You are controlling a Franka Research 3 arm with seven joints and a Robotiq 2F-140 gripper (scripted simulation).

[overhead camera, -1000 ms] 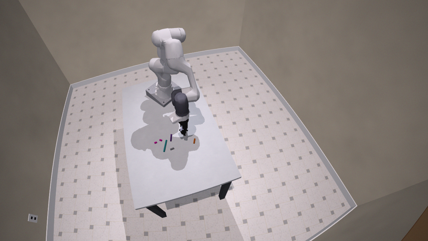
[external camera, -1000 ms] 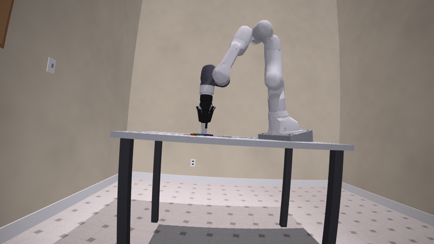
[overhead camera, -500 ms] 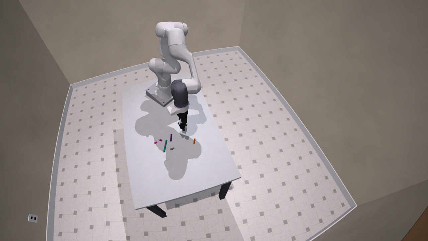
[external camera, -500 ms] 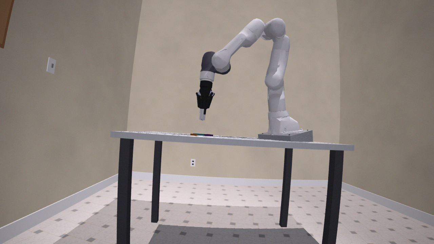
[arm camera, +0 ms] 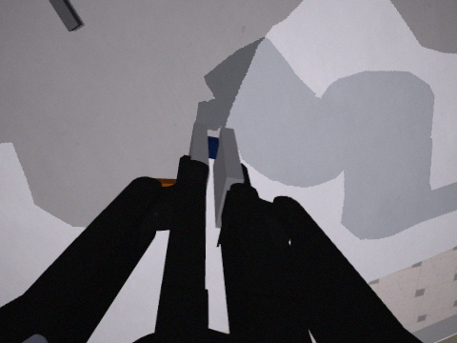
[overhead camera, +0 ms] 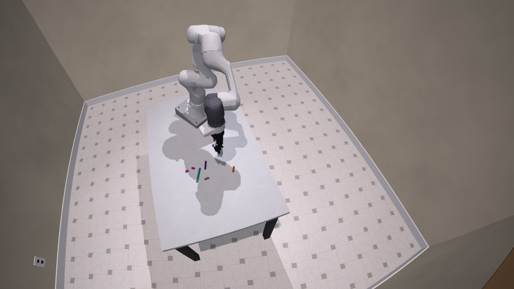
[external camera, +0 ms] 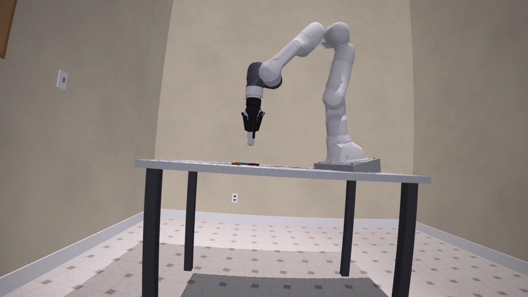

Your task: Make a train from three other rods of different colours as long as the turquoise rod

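Now: hand 20 mm past the purple rod, 100 mm to the left of it and 130 mm above it. From my hand the other things lie so: orange rod (60 mm ahead, 60 mm to the left, 130 mm below); then grey rod (80 mm ahead, 110 mm to the right, 130 mm below); then blue rod (30 mm below).
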